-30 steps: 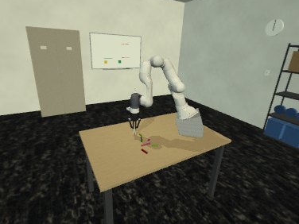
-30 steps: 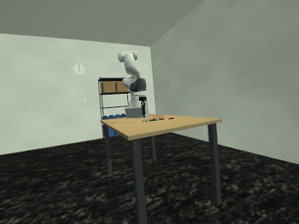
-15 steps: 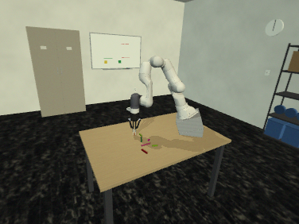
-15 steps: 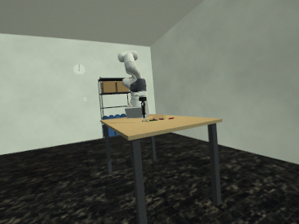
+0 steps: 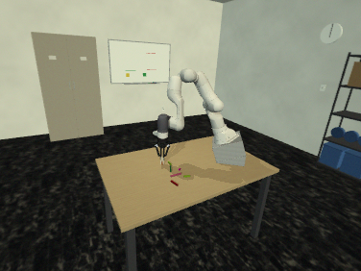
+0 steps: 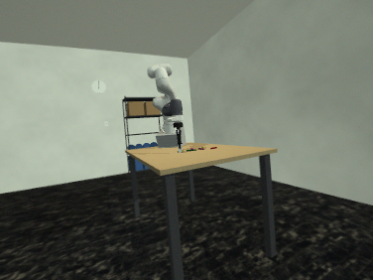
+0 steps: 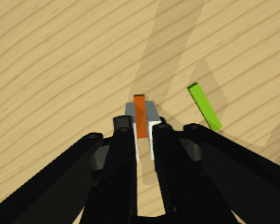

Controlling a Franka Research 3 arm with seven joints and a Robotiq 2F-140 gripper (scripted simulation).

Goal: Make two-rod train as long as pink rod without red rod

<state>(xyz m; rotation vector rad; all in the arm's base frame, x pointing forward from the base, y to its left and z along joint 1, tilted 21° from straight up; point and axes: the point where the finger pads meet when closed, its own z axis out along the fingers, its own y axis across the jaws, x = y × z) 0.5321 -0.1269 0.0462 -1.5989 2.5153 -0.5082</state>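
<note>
Now: hand 30 mm above the orange rod. The rest, counted from my hand: pink rod 200 mm to the left, 30 mm below, 20 mm behind; then green rod 110 mm to the left, 30 mm below, 20 mm behind; then magenta rod 150 mm to the left, 80 mm behind, 30 mm below.
</note>
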